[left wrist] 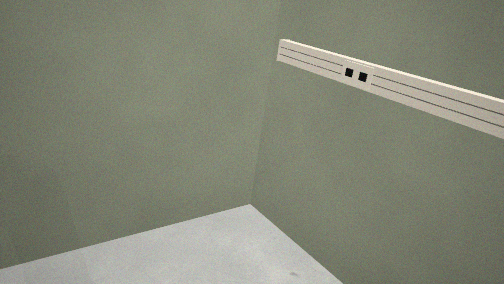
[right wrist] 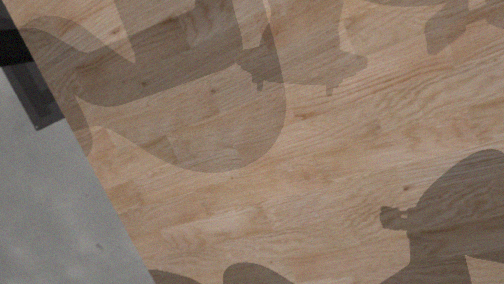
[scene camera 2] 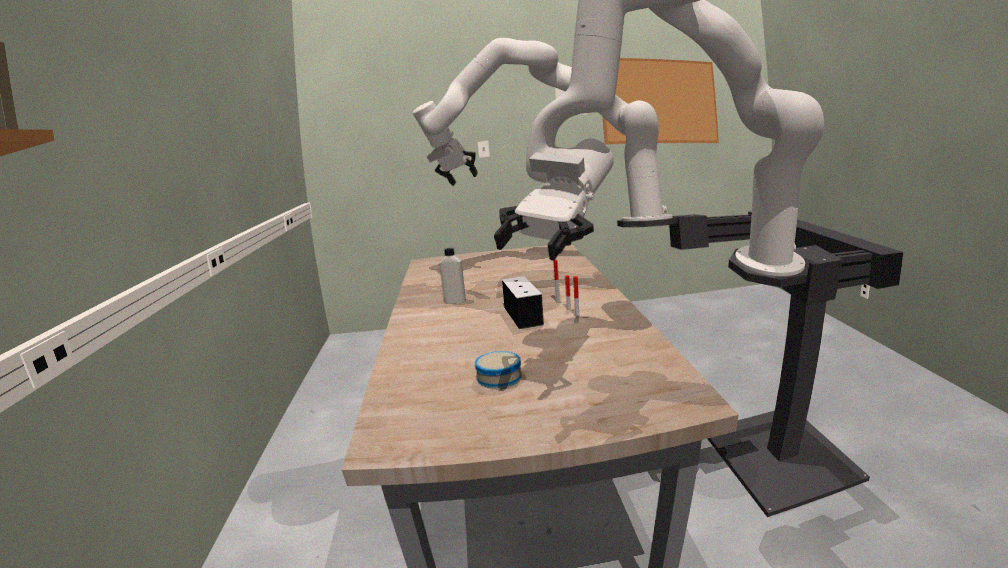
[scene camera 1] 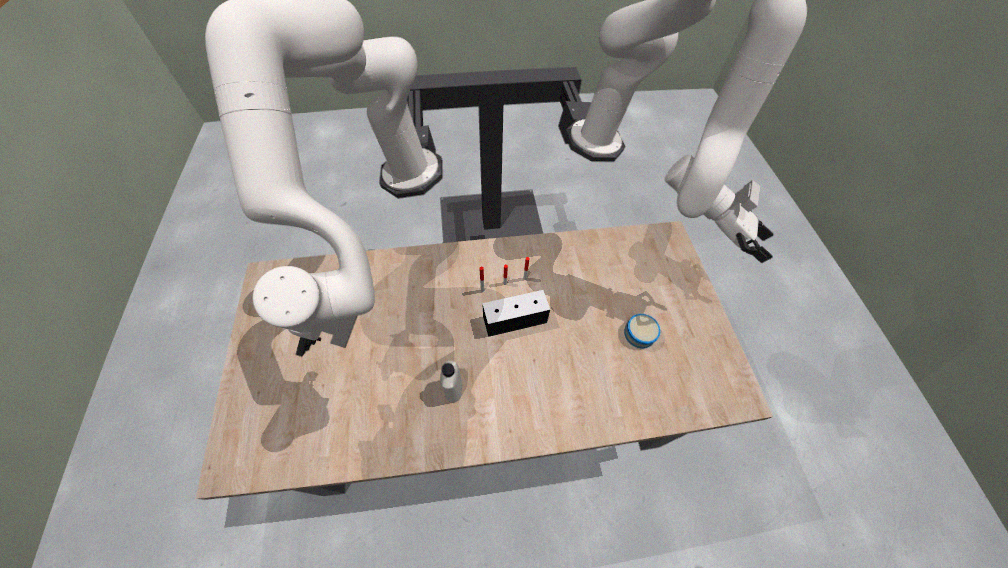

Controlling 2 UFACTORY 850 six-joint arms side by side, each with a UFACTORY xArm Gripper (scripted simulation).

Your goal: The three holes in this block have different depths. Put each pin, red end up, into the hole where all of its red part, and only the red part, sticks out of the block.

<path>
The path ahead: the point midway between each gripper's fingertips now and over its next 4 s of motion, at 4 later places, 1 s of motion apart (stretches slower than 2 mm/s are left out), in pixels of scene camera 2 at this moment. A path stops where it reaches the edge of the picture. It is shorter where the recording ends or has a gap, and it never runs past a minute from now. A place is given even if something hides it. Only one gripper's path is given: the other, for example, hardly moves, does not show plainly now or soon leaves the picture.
My right gripper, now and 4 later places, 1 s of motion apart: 465,179; 467,174; 469,168; 484,171; 540,197
</path>
